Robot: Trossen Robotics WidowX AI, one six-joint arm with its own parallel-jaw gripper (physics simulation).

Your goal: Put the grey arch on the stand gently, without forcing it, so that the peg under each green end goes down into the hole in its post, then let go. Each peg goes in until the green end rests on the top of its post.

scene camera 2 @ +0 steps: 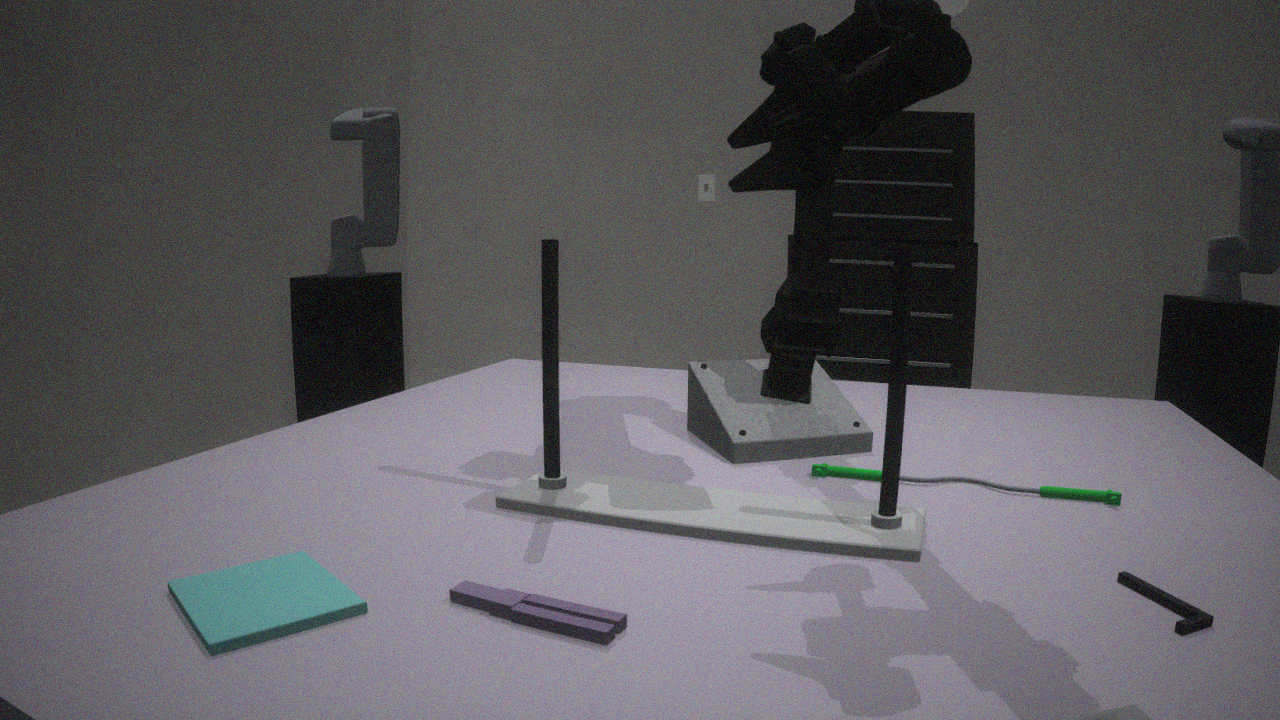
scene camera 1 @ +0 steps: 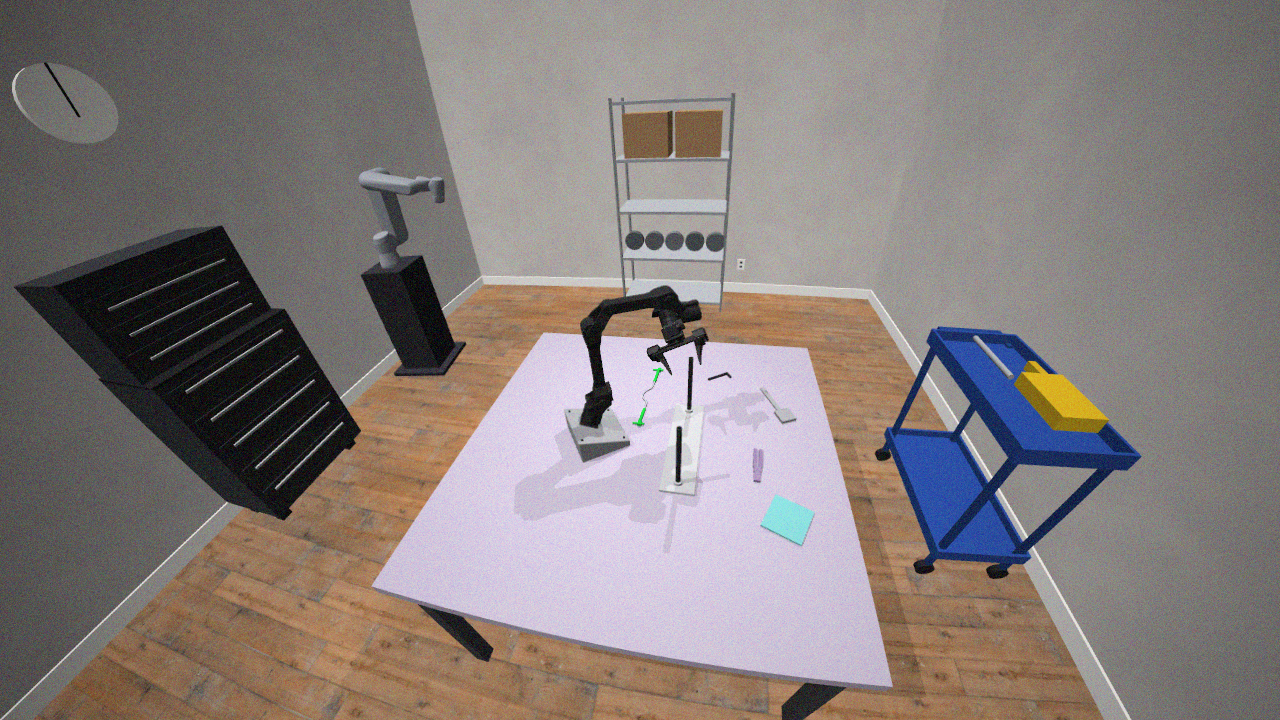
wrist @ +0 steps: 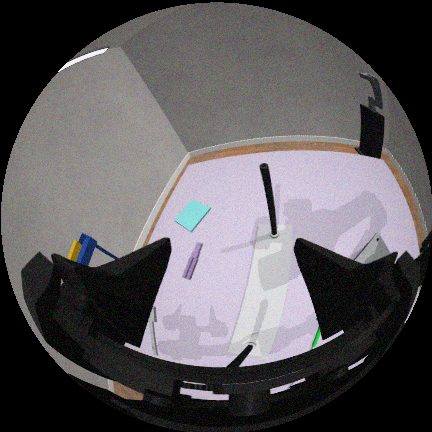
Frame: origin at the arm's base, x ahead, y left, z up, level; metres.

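Seen in the pictures: gripper, between the fingertips: [scene camera 2: 730,167] [scene camera 1: 685,369] [wrist: 234,245]; arm's base, origin of its link: [scene camera 2: 786,387] [scene camera 1: 589,421].
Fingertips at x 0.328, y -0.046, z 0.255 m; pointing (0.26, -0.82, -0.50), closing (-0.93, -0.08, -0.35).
Observation:
Offsets run from my fingertips to a thing's top centre. "spot": to the spot under its first point.
The grey arch, a thin wavy grey strip with green ends [scene camera 1: 641,415] [scene camera 2: 1078,493] [wrist: 316,337], lies on the table between the arm's base and the stand. The stand's pale base [scene camera 1: 687,452] [scene camera 2: 769,522] [wrist: 274,300] lies flat and carries two upright black posts. One post {dz -0.076, dx -0.027, dy -0.173 m} [scene camera 1: 678,454] [scene camera 2: 550,358] [wrist: 269,200] is at the end nearer scene camera 1; the other post {dz -0.076, dx +0.028, dy +0.150 m} [scene camera 1: 690,385] [scene camera 2: 895,385] [wrist: 241,356] is at the far end. My gripper [scene camera 1: 685,367] [scene camera 2: 732,164] [wrist: 234,245] is open and empty, high above the table near the far post. The post holes and pegs are too small to make out.
A teal square {spot: dz -0.311, dx +0.282, dy -0.306 m} [scene camera 1: 787,519] [scene camera 2: 268,598] [wrist: 192,215], a purple slotted piece {dz -0.309, dx +0.235, dy -0.105 m} [scene camera 1: 758,464] [scene camera 2: 537,611] [wrist: 192,261], a black L-shaped key {dz -0.313, dx +0.169, dy +0.353 m} [scene camera 2: 1163,600] and a grey spatula {dz -0.308, dx +0.363, dy +0.187 m} [scene camera 1: 785,415] lie on the table beyond the stand from the arm's base [scene camera 1: 597,436] [scene camera 2: 787,429].

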